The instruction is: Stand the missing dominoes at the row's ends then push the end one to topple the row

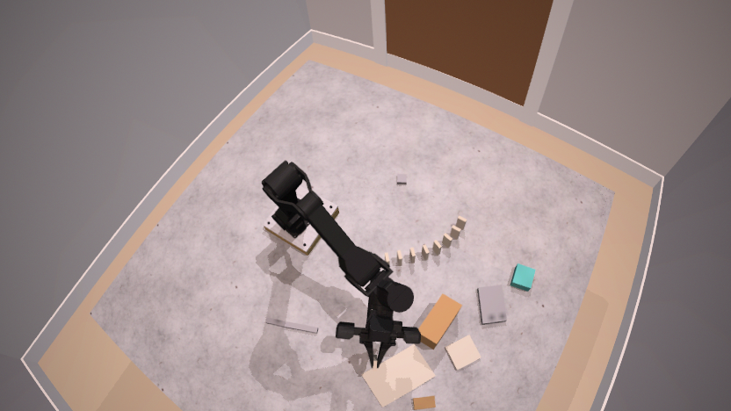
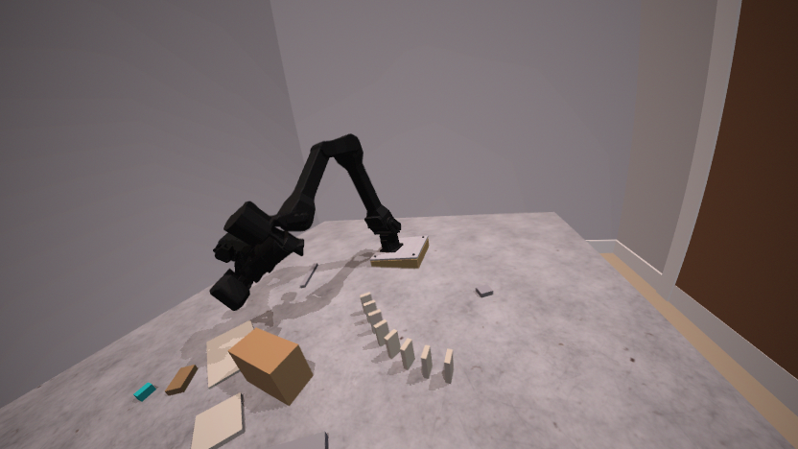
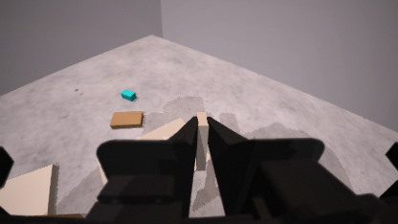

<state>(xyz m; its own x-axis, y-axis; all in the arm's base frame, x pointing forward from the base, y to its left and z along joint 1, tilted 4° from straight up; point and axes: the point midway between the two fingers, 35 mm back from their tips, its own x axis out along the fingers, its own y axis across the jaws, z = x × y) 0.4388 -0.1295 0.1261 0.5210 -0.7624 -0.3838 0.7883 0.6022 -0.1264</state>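
Right now my gripper tip is 50 mm short of the cream flat panel, 30 mm to the right of it and 120 mm above it. The rest, counted from my gripper tip: orange box 30 mm ahead, 200 mm to the left, 90 mm below; small brown block 150 mm ahead, 20 mm to the left, 120 mm below; small cream tile 140 mm ahead, 190 mm to the left, 120 mm below.
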